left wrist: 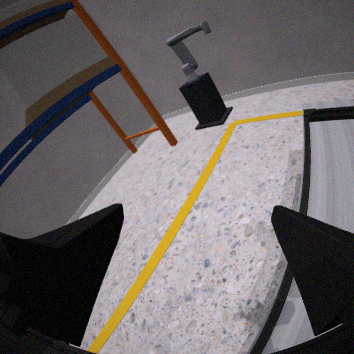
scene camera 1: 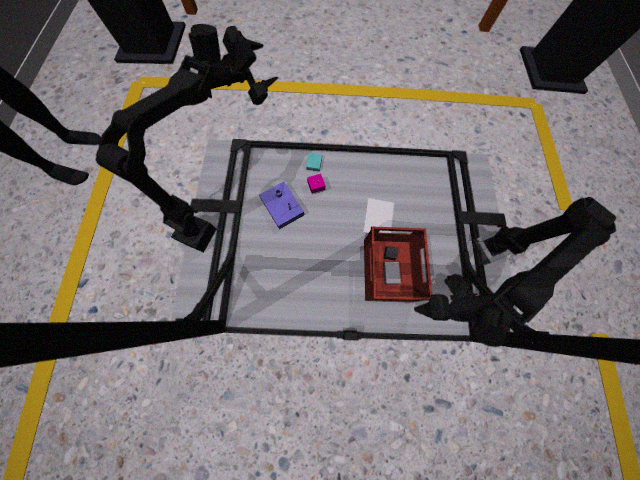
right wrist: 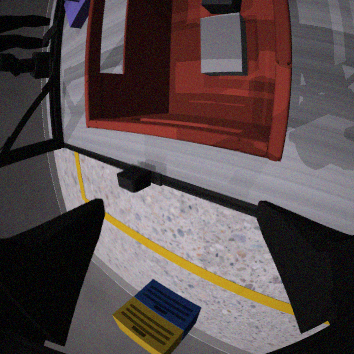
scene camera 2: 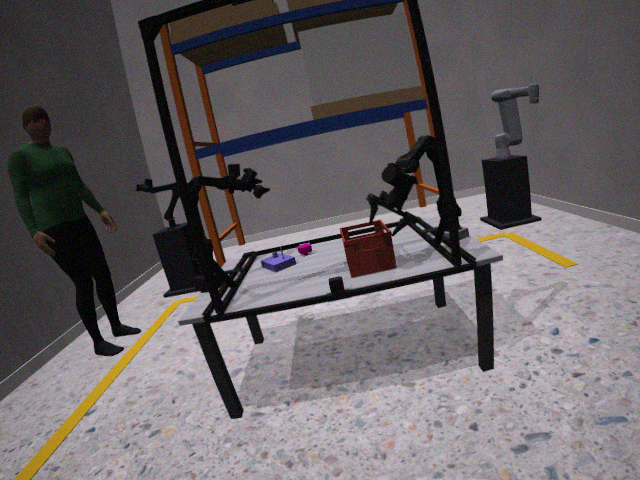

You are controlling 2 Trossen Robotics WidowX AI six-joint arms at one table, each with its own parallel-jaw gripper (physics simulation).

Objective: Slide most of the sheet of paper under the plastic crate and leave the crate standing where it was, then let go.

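The white sheet of paper (scene camera 1: 378, 211) lies flat on the table beyond the crate. Its near edge meets the far wall of the crate at the left, and whether any of it lies under the crate is hidden. The red plastic crate (scene camera 1: 397, 297) (scene camera 2: 369, 255) (right wrist: 185, 134) stands upright, with a dark block (scene camera 1: 391, 252) and a grey block (scene camera 1: 392, 272) (right wrist: 221, 44) inside. My right gripper (scene camera 1: 432, 294) (scene camera 2: 382, 228) (right wrist: 183, 208) is open and empty, above and near the crate's right side. My left gripper (scene camera 1: 268, 62) (scene camera 2: 263, 183) (left wrist: 200, 213) is open and empty, raised high, far from paper and crate.
A purple block with small knobs (scene camera 1: 280, 205) (scene camera 2: 278, 261) lies at the table's left. A magenta cube (scene camera 1: 316, 182) (scene camera 2: 304, 249) and a teal block (scene camera 1: 314, 161) lie farther back. A black frame (scene camera 1: 348, 148) runs around the table top. A person (scene camera 2: 51, 180) stands at the left.
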